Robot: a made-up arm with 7 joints. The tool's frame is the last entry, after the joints. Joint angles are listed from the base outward. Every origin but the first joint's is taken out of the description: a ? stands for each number. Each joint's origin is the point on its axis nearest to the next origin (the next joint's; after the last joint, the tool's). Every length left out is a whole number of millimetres.
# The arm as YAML. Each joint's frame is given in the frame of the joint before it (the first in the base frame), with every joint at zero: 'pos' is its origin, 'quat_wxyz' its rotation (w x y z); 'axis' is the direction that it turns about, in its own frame. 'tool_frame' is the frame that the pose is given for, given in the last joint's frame.
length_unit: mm
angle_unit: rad
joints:
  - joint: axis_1
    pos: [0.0, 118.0, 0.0]
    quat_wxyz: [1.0, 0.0, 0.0, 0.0]
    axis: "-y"
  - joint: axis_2
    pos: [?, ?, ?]
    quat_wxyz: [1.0, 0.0, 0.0, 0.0]
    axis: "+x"
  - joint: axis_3
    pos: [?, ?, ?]
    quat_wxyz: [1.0, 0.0, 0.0, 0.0]
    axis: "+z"
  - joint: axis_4
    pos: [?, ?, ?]
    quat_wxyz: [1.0, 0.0, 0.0, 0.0]
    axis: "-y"
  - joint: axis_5
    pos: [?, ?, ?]
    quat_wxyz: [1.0, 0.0, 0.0, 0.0]
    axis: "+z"
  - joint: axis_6
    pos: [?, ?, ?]
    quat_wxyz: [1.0, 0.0, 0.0, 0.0]
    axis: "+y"
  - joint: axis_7
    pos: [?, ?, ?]
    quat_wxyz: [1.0, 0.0, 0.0, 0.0]
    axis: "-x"
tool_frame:
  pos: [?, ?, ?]
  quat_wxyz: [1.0, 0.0, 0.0, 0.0]
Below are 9 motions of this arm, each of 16 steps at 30 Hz.
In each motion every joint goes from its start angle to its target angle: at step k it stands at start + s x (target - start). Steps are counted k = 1, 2, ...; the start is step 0. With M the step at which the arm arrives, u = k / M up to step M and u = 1 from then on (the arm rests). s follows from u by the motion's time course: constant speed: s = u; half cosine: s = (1 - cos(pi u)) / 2; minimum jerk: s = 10 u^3 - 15 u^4 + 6 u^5.
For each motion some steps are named. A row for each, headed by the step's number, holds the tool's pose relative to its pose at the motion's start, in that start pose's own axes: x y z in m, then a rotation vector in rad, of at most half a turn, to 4 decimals.
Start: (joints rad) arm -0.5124 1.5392 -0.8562 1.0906 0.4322 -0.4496 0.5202
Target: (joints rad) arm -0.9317 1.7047 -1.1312 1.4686 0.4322 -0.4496 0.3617
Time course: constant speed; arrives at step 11
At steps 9, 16:
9: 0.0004 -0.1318 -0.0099 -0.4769 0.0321 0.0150
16: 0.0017 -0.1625 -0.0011 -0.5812 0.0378 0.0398

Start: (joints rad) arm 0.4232 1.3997 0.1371 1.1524 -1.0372 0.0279 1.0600
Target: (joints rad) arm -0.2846 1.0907 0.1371 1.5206 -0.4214 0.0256 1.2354
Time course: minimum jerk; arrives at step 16
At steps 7, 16:
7: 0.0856 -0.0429 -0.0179 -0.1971 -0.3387 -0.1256
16: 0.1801 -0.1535 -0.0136 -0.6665 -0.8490 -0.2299

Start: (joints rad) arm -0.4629 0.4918 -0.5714 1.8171 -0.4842 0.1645 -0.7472
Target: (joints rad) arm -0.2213 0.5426 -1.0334 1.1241 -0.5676 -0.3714 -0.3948
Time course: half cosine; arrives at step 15
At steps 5, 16:
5: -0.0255 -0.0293 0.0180 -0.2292 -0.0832 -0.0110
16: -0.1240 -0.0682 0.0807 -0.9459 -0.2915 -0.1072

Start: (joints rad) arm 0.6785 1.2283 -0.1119 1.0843 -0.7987 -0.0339 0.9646
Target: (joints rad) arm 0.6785 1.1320 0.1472 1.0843 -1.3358 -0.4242 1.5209
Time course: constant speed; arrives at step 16
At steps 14, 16:
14: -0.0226 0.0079 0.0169 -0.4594 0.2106 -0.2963
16: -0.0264 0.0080 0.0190 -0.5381 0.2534 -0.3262

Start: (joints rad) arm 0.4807 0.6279 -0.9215 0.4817 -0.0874 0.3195 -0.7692
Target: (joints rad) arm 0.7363 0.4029 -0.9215 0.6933 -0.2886 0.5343 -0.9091
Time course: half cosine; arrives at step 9
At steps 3, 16:
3: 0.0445 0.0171 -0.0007 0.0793 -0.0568 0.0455
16: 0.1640 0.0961 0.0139 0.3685 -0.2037 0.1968

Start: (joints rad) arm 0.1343 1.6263 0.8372 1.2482 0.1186 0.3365 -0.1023
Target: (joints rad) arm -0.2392 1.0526 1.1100 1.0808 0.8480 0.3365 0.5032
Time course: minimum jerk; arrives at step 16
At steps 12, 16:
12: -0.1958 -0.0681 0.0771 -0.6657 0.5039 0.9162
16: -0.2175 -0.0700 0.0949 -0.6875 0.5376 1.0312

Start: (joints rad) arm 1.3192 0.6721 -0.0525 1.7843 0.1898 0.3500 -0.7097
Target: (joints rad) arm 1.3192 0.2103 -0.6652 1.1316 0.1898 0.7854 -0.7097
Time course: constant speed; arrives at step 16
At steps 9, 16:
9: -0.0903 -0.1016 0.0772 -0.3675 0.5315 -0.3070
16: -0.1267 -0.1588 0.1783 -0.6869 0.7617 -0.6338

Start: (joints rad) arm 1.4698 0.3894 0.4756 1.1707 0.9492 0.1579 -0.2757
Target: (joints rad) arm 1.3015 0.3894 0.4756 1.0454 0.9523 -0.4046 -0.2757
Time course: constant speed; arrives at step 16
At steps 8, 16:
8: -0.0224 0.0357 0.0002 0.0999 -0.1971 0.0115
16: -0.0424 0.0732 0.0054 0.1882 -0.4028 -0.0044

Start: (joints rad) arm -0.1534 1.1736 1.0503 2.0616 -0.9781 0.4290 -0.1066
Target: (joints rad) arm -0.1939 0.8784 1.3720 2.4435 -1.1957 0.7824 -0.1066
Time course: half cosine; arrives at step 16
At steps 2, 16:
2: -0.0014 0.0031 0.0007 0.0132 0.0203 -0.0061
16: -0.0292 0.0796 0.0306 0.3656 0.5284 -0.2095

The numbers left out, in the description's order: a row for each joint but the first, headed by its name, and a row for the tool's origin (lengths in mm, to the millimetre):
axis_2: 0.0 0.0 0.0
axis_3: 0.0 0.0 -170.0
axis_4: 0.0 0.0 0.0
axis_5: 0.0 0.0 -272.0
axis_6: 0.0 0.0 0.0
axis_7: 0.0 0.0 0.0
tool: 0.0 0.0 0.0

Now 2 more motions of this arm.
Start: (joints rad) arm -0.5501 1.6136 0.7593 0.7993 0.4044 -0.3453 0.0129
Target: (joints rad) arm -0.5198 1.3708 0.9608 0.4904 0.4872 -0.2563 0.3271
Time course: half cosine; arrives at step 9
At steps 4, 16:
4: -0.0529 0.0125 0.0344 0.0078 0.2040 0.1305
16: -0.1214 0.0123 0.1021 0.0155 0.4683 0.3669

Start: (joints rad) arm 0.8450 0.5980 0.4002 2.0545 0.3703 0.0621 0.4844
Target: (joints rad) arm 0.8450 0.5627 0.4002 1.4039 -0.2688 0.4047 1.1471
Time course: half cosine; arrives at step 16
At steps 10, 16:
10: -0.1146 0.0249 0.0385 -0.2846 0.7832 0.1521
16: -0.1612 0.0242 0.0692 -0.4096 1.1124 0.3430

